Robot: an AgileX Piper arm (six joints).
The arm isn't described. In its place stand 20 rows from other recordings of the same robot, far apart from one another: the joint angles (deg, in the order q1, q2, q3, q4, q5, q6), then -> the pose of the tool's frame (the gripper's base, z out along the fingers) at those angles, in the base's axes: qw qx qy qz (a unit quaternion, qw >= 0); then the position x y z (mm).
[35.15, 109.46, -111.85, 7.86, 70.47, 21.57] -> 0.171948 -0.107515 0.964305 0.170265 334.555 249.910 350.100
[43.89, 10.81, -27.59, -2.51, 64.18, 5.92] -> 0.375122 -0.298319 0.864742 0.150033 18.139 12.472 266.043
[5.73, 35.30, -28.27, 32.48, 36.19, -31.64] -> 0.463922 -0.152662 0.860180 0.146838 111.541 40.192 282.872
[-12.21, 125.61, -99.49, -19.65, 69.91, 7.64] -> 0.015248 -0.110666 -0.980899 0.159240 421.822 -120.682 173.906
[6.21, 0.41, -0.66, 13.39, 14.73, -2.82] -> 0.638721 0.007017 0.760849 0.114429 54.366 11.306 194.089
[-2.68, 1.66, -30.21, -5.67, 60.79, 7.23] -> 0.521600 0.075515 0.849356 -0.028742 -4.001 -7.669 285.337
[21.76, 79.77, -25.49, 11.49, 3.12, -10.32] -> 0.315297 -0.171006 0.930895 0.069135 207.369 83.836 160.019
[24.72, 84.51, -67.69, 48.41, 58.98, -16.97] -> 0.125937 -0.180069 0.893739 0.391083 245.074 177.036 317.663
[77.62, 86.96, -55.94, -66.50, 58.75, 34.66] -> 0.420853 -0.550432 0.681172 -0.236459 131.296 265.392 268.205
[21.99, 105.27, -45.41, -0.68, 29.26, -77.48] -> 0.043893 -0.765292 0.641631 -0.026661 262.831 105.568 102.335
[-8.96, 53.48, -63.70, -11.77, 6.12, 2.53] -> 0.751002 0.007068 0.647936 -0.126988 186.353 -31.385 474.543
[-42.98, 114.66, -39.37, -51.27, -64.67, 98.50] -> 0.458725 0.498761 0.597730 0.428402 277.667 -171.043 115.584
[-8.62, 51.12, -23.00, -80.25, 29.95, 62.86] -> 0.435266 0.076440 0.838553 -0.318637 152.995 -68.479 250.782
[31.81, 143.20, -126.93, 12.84, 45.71, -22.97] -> 0.273907 -0.392040 0.869934 0.120394 459.227 301.878 159.076
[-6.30, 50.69, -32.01, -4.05, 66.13, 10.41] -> 0.089863 0.133389 0.986518 -0.030252 114.603 -18.565 238.646
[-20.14, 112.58, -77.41, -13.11, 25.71, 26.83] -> 0.295452 0.301625 0.904480 -0.060380 394.496 -154.215 187.450
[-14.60, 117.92, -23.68, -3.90, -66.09, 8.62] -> 0.550708 0.139811 0.822840 -0.010374 267.665 -63.875 68.228
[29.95, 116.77, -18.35, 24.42, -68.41, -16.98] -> 0.535700 -0.171138 0.824406 -0.063971 228.494 91.282 68.100
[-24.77, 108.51, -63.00, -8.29, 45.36, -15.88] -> 0.015184 0.028493 0.997530 -0.062384 303.151 -150.164 142.103
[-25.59, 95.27, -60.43, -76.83, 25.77, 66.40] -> 0.364719 0.222503 0.847068 -0.316147 307.530 -189.990 246.349
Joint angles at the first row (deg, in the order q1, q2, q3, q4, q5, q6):
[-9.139, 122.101, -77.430, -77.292, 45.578, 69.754]
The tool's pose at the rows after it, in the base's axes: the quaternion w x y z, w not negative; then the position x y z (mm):
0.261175 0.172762 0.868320 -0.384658 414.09 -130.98 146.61
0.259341 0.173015 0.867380 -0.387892 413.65 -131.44 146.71
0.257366 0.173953 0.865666 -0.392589 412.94 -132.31 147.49
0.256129 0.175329 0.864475 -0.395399 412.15 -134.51 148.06
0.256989 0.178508 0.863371 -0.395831 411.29 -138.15 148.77
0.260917 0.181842 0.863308 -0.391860 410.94 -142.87 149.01
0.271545 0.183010 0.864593 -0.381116 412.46 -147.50 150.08
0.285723 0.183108 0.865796 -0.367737 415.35 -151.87 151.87
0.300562 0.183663 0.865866 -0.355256 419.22 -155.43 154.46
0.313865 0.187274 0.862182 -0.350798 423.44 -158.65 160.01
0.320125 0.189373 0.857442 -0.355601 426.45 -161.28 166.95
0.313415 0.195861 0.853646 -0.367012 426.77 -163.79 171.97
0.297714 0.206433 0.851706 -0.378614 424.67 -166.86 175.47
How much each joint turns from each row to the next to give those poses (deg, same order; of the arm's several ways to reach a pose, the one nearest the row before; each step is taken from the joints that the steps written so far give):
[-0.008, 0.040, 0.001, 0.002, 0.078, -0.034]
[-0.009, 0.024, 0.003, -0.095, 0.405, -0.053]
[-0.041, -0.044, 0.001, -0.151, 0.583, -0.050]
[-0.272, -0.041, -0.001, -0.163, 0.209, -0.048]
[-0.521, -0.082, -0.002, -0.233, -0.210, 0.173]
[-0.755, -0.039, -0.049, -0.311, -0.955, 0.361]
[-0.853, -0.068, -0.299, -0.403, -2.052, 0.443]
[-0.843, -0.012, -0.574, -0.460, -2.467, 0.497]
[-0.674, 0.084, -0.877, -0.351, -2.206, 0.473]
[-0.413, 0.044, -1.326, -0.202, -0.897, 0.271]
[-0.170, -0.064, -1.365, 0.166, 0.440, -0.706]
[-0.036, 0.021, -1.161, 1.257, 1.935, -1.673]
[-0.137, -0.021, -0.912, 2.193, 2.518, -2.316]

